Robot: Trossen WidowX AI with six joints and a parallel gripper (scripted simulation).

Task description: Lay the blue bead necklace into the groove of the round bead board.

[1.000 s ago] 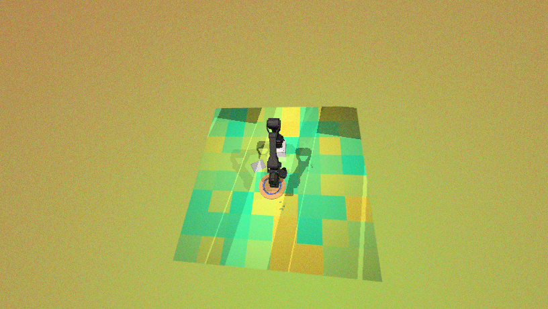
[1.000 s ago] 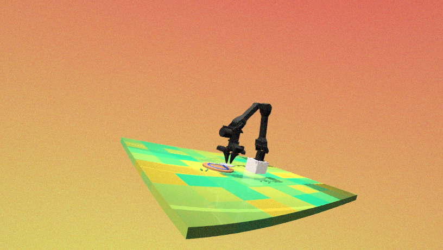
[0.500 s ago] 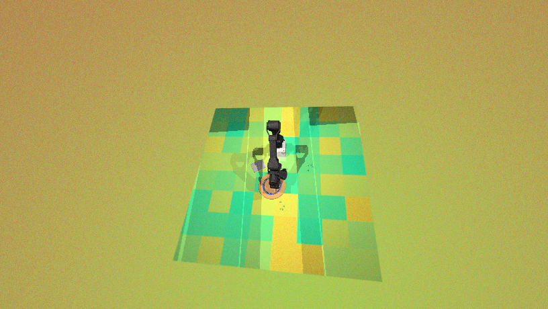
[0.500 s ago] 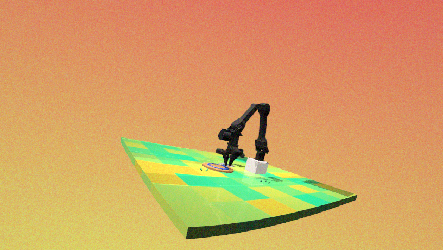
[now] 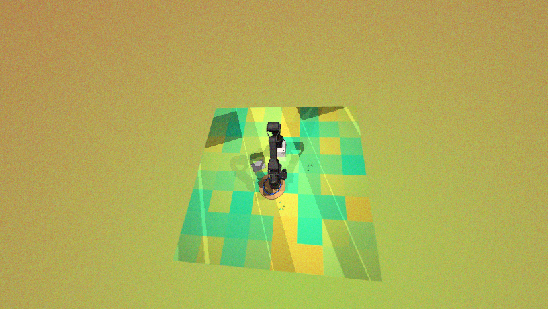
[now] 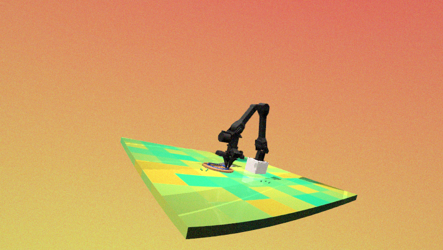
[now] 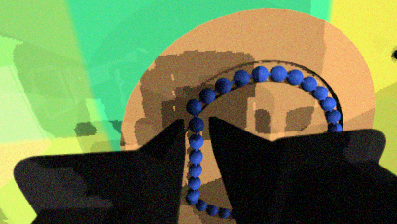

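The round bead board lies 40 mm to the right of my gripper tip, 40 mm ahead of it and 10 mm below it. From my gripper tip the other things lie so: flat grey piece (150 mm to the right, 140 mm behind, 10 mm below).
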